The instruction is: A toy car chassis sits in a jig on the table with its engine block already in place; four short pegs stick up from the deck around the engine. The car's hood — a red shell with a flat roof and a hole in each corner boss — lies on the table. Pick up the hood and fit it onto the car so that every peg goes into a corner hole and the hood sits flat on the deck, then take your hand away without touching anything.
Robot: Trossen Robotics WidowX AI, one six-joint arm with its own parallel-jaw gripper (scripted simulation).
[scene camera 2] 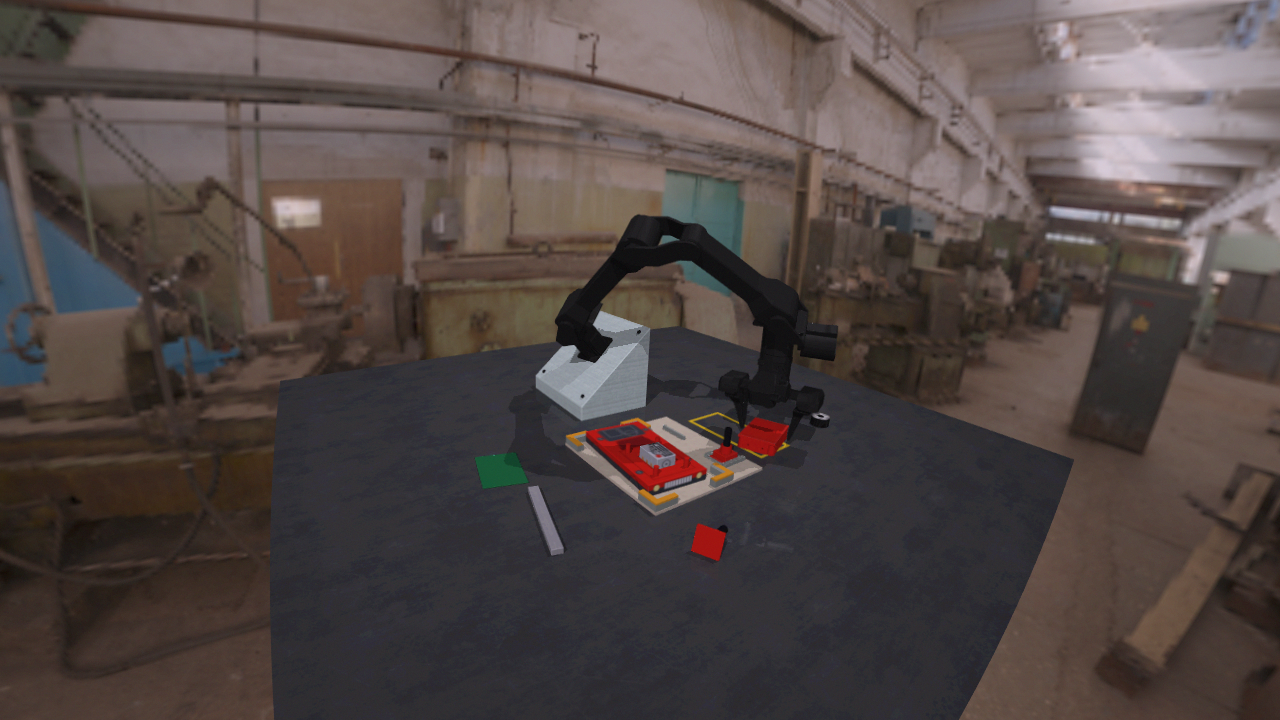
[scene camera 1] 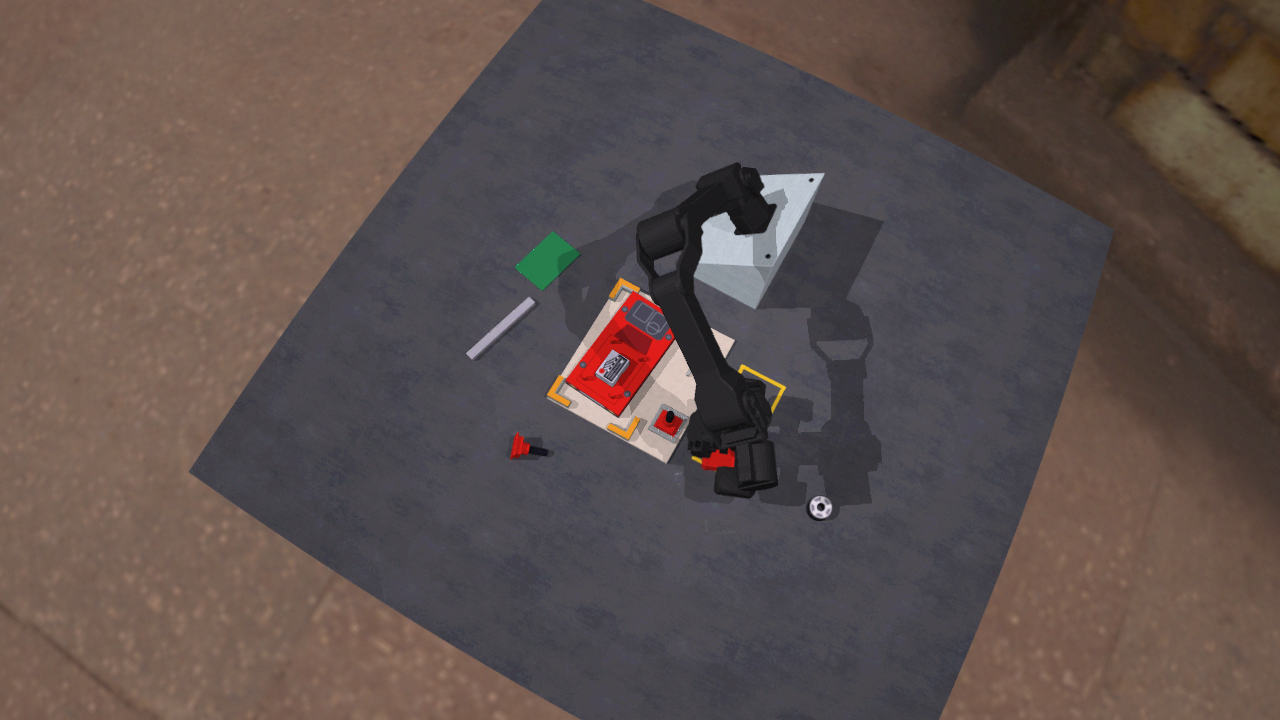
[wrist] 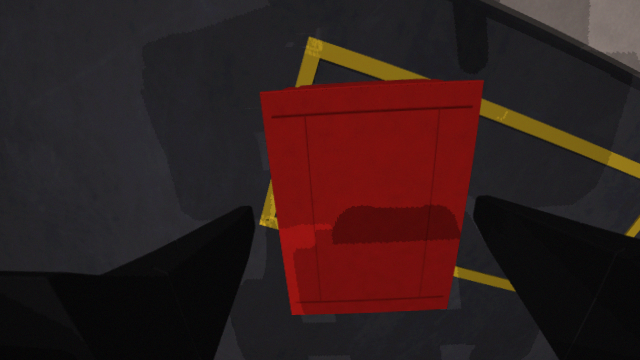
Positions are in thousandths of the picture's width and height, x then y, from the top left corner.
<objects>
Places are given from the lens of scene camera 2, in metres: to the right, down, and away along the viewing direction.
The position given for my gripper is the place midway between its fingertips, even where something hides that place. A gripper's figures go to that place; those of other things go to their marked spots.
my gripper (scene camera 2: 598,602): 0.23, 0.14, 0.88
red hood (scene camera 2: 596,606): 0.22, 0.14, 0.85
</objects>
